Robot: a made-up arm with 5 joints.
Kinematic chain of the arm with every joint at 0, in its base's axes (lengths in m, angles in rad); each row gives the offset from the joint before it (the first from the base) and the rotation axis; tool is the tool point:
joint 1: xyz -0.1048 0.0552 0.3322 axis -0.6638 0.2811 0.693
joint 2: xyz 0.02 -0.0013 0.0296 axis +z
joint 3: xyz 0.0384 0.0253 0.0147 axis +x
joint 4: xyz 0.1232 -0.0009 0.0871 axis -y
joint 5: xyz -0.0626 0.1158 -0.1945 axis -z
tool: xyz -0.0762 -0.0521 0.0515
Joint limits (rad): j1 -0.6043..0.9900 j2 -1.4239..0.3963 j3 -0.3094..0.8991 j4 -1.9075..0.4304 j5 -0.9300..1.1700
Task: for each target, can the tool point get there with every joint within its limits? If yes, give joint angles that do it. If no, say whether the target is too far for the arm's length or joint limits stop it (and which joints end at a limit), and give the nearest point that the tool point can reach.
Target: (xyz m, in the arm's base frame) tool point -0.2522 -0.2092 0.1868
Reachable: no: joint limits stop it (at a limit: joint 1, joint 2, joint 3, joint 4, joint 5) | nearest point -0.0923 -0.0951 0.2460 | short by 0.205 m
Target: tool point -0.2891 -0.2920 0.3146
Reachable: no: joint limits stop it (at a limit: joint 1, joint 3, joint 4) | nearest point -0.2122 -0.1535 0.4737 | short by 0.225 m
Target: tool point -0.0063 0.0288 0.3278
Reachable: yes | joints 0.0563 -1.0558 0.0360 -0.0725 -0.6894
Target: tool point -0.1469 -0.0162 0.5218
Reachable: yes | joints -0.2768 -0.3683 0.7823 -1.2190 -0.0632
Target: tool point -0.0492 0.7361 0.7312
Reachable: no: too far | nearest point -0.0692 0.3816 0.5166 | short by 0.415 m
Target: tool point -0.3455 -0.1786 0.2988
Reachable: no: joint limits stop it (at a limit: joint 1, joint 3, joint 4) | nearest point -0.2435 -0.1118 0.4652 | short by 0.206 m
